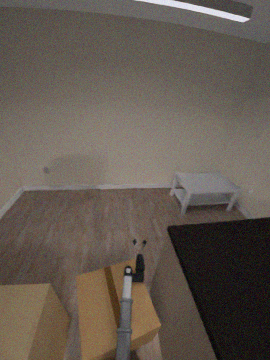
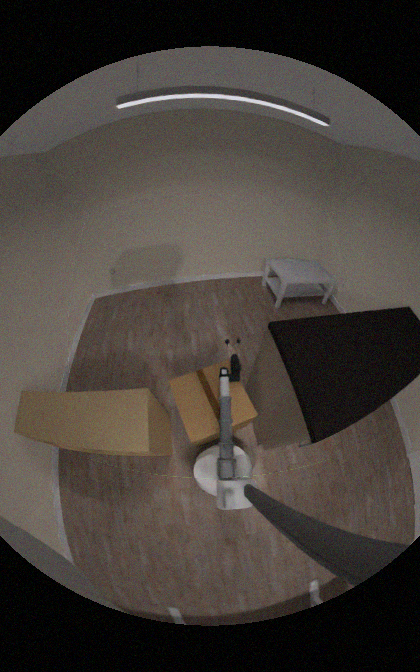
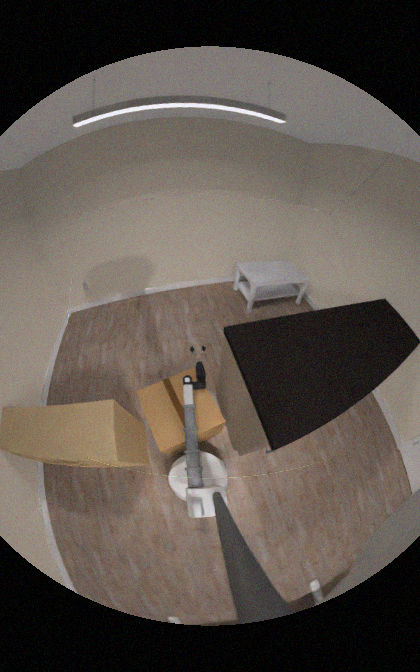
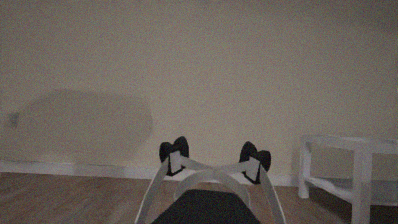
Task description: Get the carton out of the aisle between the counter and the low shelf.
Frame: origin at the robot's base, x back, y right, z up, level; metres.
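Seen in the pictures: gripper, fingertip midpoint: (image 1: 139,239) (image 4: 214,151).
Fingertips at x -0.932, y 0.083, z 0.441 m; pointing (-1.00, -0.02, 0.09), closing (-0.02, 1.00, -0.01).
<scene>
A point is followed by its place in that frame.
An orange-brown carton (image 1: 95,310) @(z 0.378, x -0.421, y -0.188 m) (image 2: 190,405) (image 3: 156,415) with a darker tape strip stands turned at an angle on the floor between the dark-topped counter (image 1: 225,280) @(z 0.882, x -0.400, y 0.419 m) (image 2: 350,365) (image 3: 310,365) on the right and the low tan shelf (image 1: 22,320) @(z 0.582, x -0.290, y -0.499 m) (image 2: 90,420) (image 3: 65,432) on the left. My round white base is close against its near side or just short of it; the exact gap is hidden. My arm reaches out above the carton. My gripper (image 1: 139,243) @(z 0.441, x -0.932, y 0.083 m) (image 2: 233,341) (image 3: 198,349) (image 4: 214,151) @(z 0.441, x -0.932, y 0.083 m) is open and empty, beyond the carton's far edge.
A white low table (image 1: 205,184) @(z 0.422, x -2.006, y 1.107 m) (image 2: 300,271) (image 3: 272,273) (image 4: 361,175) @(z 0.261, x -1.797, y 0.782 m) stands near the back wall at the right. The counter's side panel runs close along the carton's right. A narrow strip of floor shows between carton and shelf. Wooden floor stretches beyond the carton to the back wall.
</scene>
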